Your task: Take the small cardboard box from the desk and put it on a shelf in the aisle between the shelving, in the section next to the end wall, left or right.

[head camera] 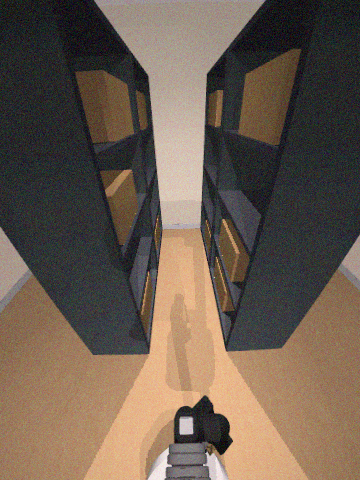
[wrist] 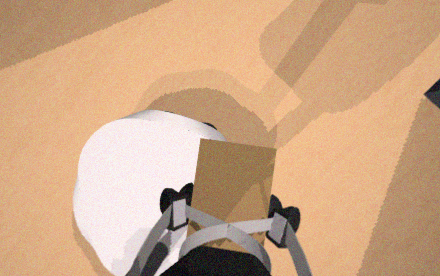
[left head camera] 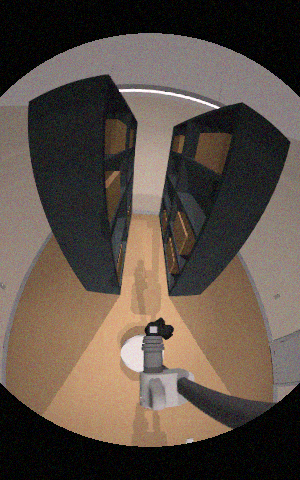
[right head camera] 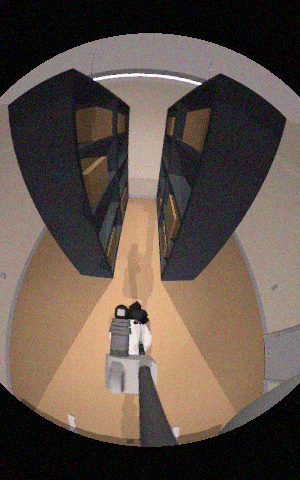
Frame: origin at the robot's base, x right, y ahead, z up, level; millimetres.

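Seen in the pictures: gripper, fingertip midpoint: point(wrist: 229, 204); robot's base at its link origin: point(wrist: 172, 184) point(left head camera: 141, 352) point(right head camera: 131, 336).
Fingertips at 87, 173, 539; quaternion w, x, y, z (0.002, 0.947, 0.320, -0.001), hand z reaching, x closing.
Observation:
Offsets run from my fingertips to a thing's top centre, as dx, dy, dz. "*": to the spot under its first point. Level surfaces: height alone.
The small cardboard box @(-7, +10, +46) point(wrist: 232, 180) is in the wrist view, held between the two dark fingertips of my gripper point(wrist: 229, 204), which is shut on it above the floor and the white base. In the head camera view the gripper is at the bottom centre, before the aisle, and the box is mostly hidden behind the wrist. The left shelving @(* -579, +529, +743) point(head camera: 45, 200) point(left head camera: 65, 190) point(right head camera: 45, 175) and the right shelving point(head camera: 310, 200) point(left head camera: 245, 190) point(right head camera: 235, 175) stand on either side of the aisle. The end wall point(head camera: 177, 125) point(left head camera: 152, 165) point(right head camera: 142, 150) closes its far end.
Larger cardboard boxes stand on both sides, such as one at the upper left point(head camera: 102, 107), one at the upper right point(head camera: 270, 100) and one lower right point(head camera: 235, 250). The near end panels of both units flank the aisle mouth. The aisle floor @(dz -566) point(head camera: 170, 260) runs between them.

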